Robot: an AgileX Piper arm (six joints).
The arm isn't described. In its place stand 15 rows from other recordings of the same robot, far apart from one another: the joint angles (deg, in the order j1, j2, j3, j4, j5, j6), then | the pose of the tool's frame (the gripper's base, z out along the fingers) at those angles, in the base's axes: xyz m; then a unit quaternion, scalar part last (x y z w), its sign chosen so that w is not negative.
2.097, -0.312, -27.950, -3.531, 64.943, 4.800 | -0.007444 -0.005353 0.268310 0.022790 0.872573 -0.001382 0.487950
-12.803, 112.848, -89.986, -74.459, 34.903, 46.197 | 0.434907 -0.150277 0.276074 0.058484 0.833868 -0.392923 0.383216
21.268, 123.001, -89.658, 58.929, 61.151, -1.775 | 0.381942 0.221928 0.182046 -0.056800 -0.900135 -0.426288 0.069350
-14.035, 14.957, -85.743, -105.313, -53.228, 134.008 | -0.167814 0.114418 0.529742 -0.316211 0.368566 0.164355 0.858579
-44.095, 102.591, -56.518, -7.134, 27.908, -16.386 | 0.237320 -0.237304 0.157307 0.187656 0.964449 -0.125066 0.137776
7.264, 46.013, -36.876, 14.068, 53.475, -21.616 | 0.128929 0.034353 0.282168 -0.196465 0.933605 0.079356 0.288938
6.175, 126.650, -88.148, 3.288, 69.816, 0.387 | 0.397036 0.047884 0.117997 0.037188 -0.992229 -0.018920 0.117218
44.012, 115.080, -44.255, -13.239, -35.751, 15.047 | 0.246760 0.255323 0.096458 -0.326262 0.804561 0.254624 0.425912
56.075, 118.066, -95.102, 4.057, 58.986, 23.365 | 0.236997 0.362243 0.209120 -0.265510 0.956858 0.097329 0.066743
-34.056, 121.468, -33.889, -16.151, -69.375, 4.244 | 0.278208 -0.159454 0.076672 0.140774 0.772533 -0.088309 0.612844
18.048, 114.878, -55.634, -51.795, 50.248, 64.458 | 0.318502 0.045961 0.099793 0.058035 0.946057 -0.298777 0.111089
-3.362, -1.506, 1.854, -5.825, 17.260, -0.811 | 0.053364 -0.005880 0.176684 -0.011088 0.779926 -0.064805 0.622409
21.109, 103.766, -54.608, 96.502, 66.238, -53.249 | 0.280648 0.197046 0.210398 -0.063957 0.774013 0.627257 0.057985
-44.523, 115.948, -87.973, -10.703, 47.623, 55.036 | 0.296686 -0.309298 0.197629 0.716854 0.672176 -0.062806 0.174228
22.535, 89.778, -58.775, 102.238, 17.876, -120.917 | 0.315543 0.160483 0.282707 -0.364025 0.739527 0.147245 0.546722
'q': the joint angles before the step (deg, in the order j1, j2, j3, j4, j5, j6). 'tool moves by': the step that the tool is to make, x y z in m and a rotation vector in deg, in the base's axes. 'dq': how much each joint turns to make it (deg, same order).
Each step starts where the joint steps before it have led.
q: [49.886 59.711 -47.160 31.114 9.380 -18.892]
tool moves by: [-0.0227 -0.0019 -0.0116 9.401 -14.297 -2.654]
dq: [9.853 -3.233 10.174 -1.860 -26.521 -1.959]
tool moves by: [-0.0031 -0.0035 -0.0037 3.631 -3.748 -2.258]
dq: [2.047 -0.299 2.911 0.305 -8.865 -0.616]
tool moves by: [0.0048 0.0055 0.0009 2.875 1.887 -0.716]
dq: [-0.004 1.928 -0.853 0.075 -2.245 3.394]
